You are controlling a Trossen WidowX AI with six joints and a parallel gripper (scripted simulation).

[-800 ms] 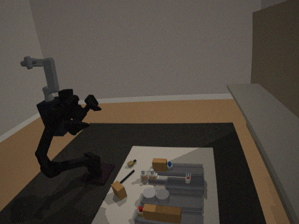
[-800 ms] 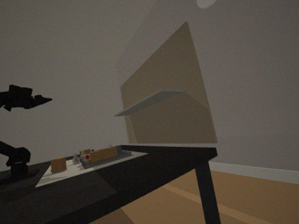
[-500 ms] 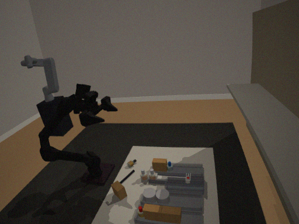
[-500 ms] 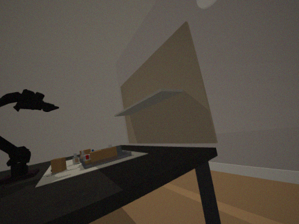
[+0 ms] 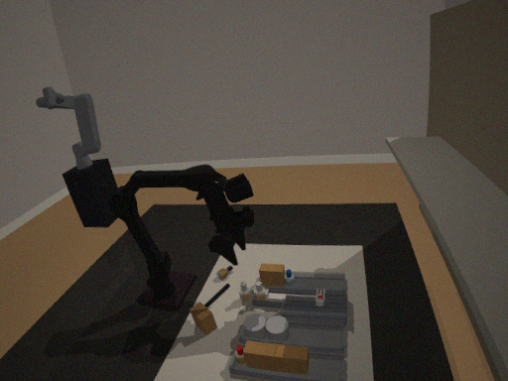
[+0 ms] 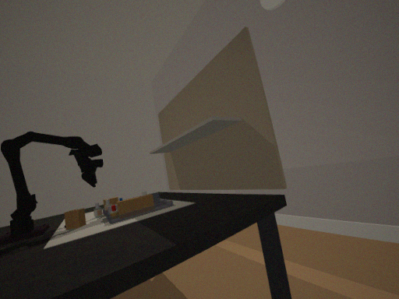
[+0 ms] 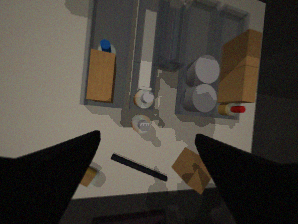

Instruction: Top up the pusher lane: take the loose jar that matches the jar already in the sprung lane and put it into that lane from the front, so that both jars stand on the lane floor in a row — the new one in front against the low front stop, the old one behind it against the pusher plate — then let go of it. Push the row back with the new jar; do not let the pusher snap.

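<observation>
Now: the black bar 11 cm behind my gripper tip, 2 cm to the right of it and 16 cm below it. The rest, counted from my gripper tip: red mark: 23 cm ahead, 7 cm to the right, 9 cm below; then grey lane: 19 cm ahead, 6 cm to the right, 14 cm below.
</observation>
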